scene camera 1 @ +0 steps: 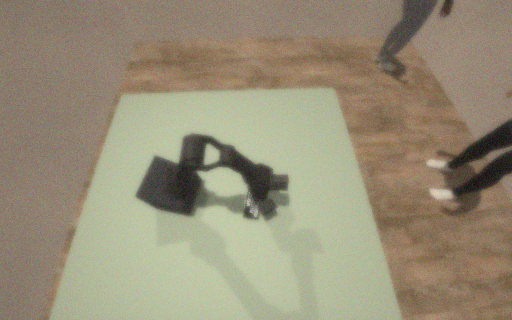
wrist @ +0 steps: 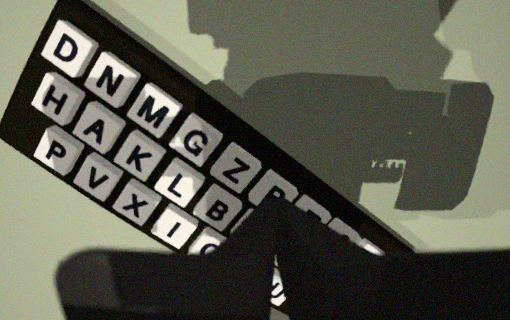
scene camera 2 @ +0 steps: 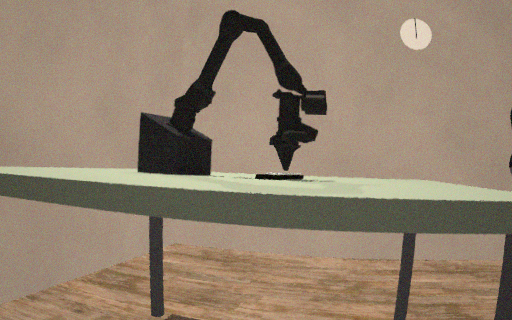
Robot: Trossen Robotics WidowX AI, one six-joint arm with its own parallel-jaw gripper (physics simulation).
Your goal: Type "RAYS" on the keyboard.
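Places are measured from the arm's base along level axes (x ahead, y left, z up), in centimetres.
Where they show: gripper, fingertip midpoint: [scene camera 1: 257,198] [wrist: 273,210] [scene camera 2: 285,170]; arm's base, origin of the base link: [scene camera 1: 171,185] [scene camera 2: 178,127].
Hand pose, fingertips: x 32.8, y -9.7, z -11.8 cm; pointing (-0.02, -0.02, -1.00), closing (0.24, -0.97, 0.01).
Observation:
Things, the pixels of their centre, and the offset from my fingertips.
- black keyboard, body centre: [wrist: 227,206] [scene camera 2: 281,176] [scene camera 1: 254,196] dx -1.1, dy +1.6, dz -1.5 cm
- partly covered key, body centre: [wrist: 272,194] dx +0.2, dy +0.0, dz -0.9 cm
The black keyboard [scene camera 1: 251,210] [scene camera 2: 279,176] [wrist: 21,114] lies flat on the table, running diagonally in the wrist view. Its A key [wrist: 99,127] is in the middle row near the left end, between H and K. A partly covered key [wrist: 272,186] right of Z in the top row looks like R. My gripper [scene camera 2: 285,168] [wrist: 273,210] is shut and empty, pointing down a little above the keyboard. The fingers hide its right part in the wrist view; I cannot make out the Y or S key.
The pale green table [scene camera 1: 165,280] [scene camera 2: 350,215] carries the arm's dark base block [scene camera 1: 167,187] [scene camera 2: 175,150]. The arm's shadow falls across the table and part of the keyboard. Two people's legs [scene camera 1: 407,30] [scene camera 1: 487,167] show on the wooden floor beyond the table. A round clock [scene camera 2: 416,34] hangs behind.

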